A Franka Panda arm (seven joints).
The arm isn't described. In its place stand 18 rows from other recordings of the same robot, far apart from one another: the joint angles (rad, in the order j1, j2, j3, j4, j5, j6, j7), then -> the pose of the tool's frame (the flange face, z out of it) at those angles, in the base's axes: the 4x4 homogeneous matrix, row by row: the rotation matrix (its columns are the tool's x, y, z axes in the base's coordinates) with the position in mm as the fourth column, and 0 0 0 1 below.
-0.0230, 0.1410, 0.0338, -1.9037, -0.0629, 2.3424, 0.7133 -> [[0.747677, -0.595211, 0.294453, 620.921], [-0.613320, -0.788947, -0.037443, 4.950], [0.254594, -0.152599, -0.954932, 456.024], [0, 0, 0, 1]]
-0.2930, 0.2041, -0.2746, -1.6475, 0.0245, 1.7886, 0.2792 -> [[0.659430, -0.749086, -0.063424, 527.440], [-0.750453, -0.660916, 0.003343, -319.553], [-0.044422, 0.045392, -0.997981, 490.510], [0, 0, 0, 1]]
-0.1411, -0.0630, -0.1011, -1.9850, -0.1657, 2.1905, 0.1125 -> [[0.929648, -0.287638, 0.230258, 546.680], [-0.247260, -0.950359, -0.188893, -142.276], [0.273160, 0.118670, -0.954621, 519.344], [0, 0, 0, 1]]
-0.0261, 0.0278, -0.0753, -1.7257, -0.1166, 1.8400, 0.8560 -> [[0.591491, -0.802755, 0.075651, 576.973], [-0.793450, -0.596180, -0.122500, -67.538], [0.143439, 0.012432, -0.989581, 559.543], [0, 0, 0, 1]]
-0.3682, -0.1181, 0.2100, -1.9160, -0.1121, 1.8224, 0.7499 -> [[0.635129, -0.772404, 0.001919, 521.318], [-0.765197, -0.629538, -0.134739, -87.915], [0.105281, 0.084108, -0.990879, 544.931], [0, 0, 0, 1]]
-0.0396, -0.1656, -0.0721, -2.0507, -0.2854, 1.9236, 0.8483 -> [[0.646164, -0.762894, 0.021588, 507.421], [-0.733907, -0.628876, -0.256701, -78.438], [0.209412, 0.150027, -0.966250, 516.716], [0, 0, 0, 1]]
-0.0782, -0.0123, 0.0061, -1.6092, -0.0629, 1.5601, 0.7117 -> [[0.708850, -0.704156, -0.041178, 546.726], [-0.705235, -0.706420, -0.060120, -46.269], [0.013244, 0.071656, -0.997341, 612.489], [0, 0, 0, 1]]
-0.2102, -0.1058, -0.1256, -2.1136, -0.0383, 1.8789, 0.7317 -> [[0.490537, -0.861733, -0.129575, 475.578], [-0.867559, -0.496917, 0.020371, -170.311], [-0.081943, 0.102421, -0.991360, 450.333], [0, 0, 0, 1]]
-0.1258, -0.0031, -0.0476, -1.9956, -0.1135, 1.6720, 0.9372 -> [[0.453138, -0.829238, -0.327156, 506.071], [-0.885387, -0.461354, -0.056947, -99.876], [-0.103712, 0.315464, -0.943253, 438.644], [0, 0, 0, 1]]
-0.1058, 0.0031, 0.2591, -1.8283, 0.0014, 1.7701, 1.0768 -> [[0.601856, -0.796289, -0.060771, 550.502], [-0.798007, -0.602605, -0.007199, 85.034], [-0.030889, 0.052829, -0.998126, 517.382], [0, 0, 0, 1]]
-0.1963, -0.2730, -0.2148, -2.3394, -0.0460, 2.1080, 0.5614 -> [[0.586948, -0.808626, 0.040204, 423.737], [-0.809333, -0.587345, 0.002355, -190.088], [0.021709, -0.033920, -0.999189, 443.215], [0, 0, 0, 1]]
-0.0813, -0.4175, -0.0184, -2.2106, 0.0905, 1.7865, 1.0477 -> [[0.394471, -0.918901, 0.003623, 425.954], [-0.914816, -0.392339, 0.095817, -35.729], [-0.086625, -0.041111, -0.995392, 543.904], [0, 0, 0, 1]]
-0.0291, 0.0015, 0.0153, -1.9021, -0.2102, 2.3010, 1.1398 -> [[0.433646, -0.812217, 0.390198, 595.444], [-0.836478, -0.523866, -0.160835, -12.609], [0.335045, -0.256646, -0.906575, 537.232], [0, 0, 0, 1]]
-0.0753, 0.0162, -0.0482, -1.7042, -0.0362, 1.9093, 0.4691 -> [[0.817511, -0.546346, 0.182159, 581.385], [-0.545781, -0.835933, -0.057783, -74.583], [0.183842, -0.052181, -0.981570, 583.454], [0, 0, 0, 1]]
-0.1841, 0.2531, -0.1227, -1.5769, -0.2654, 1.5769, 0.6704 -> [[0.585222, -0.746948, -0.315568, 575.623], [-0.810649, -0.548076, -0.206058, -204.474], [-0.019040, 0.376405, -0.926260, 479.471], [0, 0, 0, 1]]
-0.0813, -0.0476, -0.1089, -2.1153, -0.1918, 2.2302, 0.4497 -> [[0.845864, -0.515272, 0.137874, 537.610], [-0.491289, -0.853272, -0.174821, -110.009], [0.207724, 0.080139, -0.974899, 450.990], [0, 0, 0, 1]]
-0.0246, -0.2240, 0.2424, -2.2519, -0.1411, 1.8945, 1.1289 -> [[0.652379, -0.752162, -0.093027, 455.767], [-0.751325, -0.625711, -0.209755, 93.582], [0.099561, 0.206733, -0.973318, 444.329], [0, 0, 0, 1]]
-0.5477, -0.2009, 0.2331, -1.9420, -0.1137, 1.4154, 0.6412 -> [[0.537552, -0.764289, -0.356231, 436.155], [-0.827014, -0.560311, -0.045824, -148.108], [-0.164578, 0.319241, -0.933273, 544.524], [0, 0, 0, 1]]
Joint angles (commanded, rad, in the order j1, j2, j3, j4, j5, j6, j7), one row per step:
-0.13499 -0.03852 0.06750 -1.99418 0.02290 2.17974 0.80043
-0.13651 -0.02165 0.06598 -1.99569 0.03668 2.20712 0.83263
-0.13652 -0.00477 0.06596 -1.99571 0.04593 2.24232 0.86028
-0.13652 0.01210 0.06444 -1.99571 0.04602 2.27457 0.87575
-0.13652 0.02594 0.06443 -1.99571 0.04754 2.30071 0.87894
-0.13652 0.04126 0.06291 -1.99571 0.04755 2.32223 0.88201
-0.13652 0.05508 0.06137 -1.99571 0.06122 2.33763 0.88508
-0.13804 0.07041 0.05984 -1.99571 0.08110 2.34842 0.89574
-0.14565 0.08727 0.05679 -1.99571 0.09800 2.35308 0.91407
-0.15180 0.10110 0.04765 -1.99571 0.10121 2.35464 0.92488
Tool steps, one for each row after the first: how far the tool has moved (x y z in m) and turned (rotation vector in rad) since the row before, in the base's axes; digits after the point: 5 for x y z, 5 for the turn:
0.00470 -0.00186 -0.00730 0.02025 -0.00975 -0.04039
0.00552 -0.00048 -0.00576 0.01438 -0.01849 -0.03186
0.00504 -0.00161 -0.00613 0.00346 -0.01511 -0.01786
0.00404 -0.00056 -0.00510 0.00172 -0.01234 -0.00487
0.00371 -0.00144 -0.00654 0.00089 -0.00617 -0.00543
0.00295 -0.00112 -0.00639 0.01330 -0.00242 -0.01150
0.00263 -0.00193 -0.00785 0.02137 0.00353 -0.02329
0.00182 -0.00644 -0.00951 0.02142 0.01174 -0.03678
0.00075 -0.00921 -0.00812 0.00665 0.01254 -0.02738

